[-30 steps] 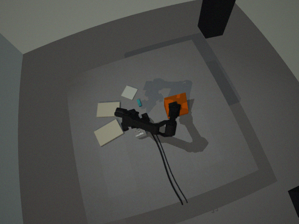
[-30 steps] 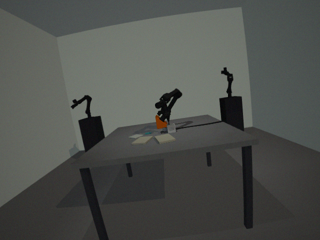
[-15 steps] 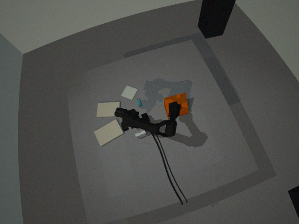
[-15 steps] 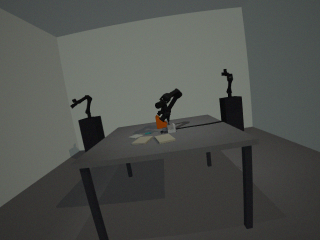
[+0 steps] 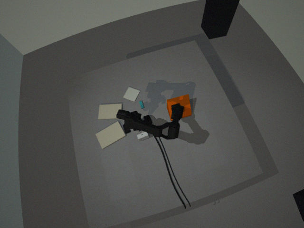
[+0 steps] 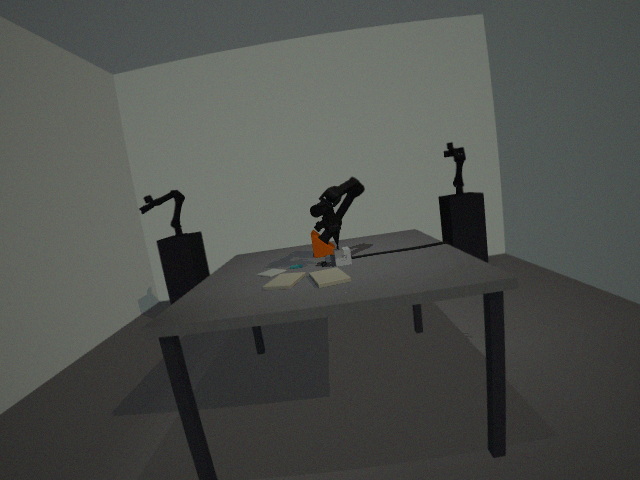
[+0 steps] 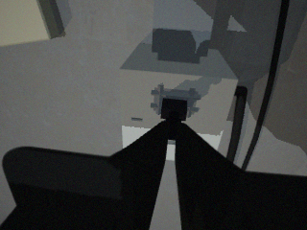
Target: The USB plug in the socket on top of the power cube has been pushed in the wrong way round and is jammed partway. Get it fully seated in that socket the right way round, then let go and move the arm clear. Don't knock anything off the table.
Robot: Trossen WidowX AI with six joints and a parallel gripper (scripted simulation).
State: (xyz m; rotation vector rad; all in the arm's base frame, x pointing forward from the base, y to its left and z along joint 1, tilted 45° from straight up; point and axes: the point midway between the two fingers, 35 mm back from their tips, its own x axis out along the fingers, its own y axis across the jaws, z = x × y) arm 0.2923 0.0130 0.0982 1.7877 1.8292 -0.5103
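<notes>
Now: the dark USB plug 2 cm below my gripper tip. From my gripper tip the other things lie so: white card: 34 cm to the right, 10 cm below; then small teal piece: 22 cm to the right, 10 cm below, 5 cm behind.
</notes>
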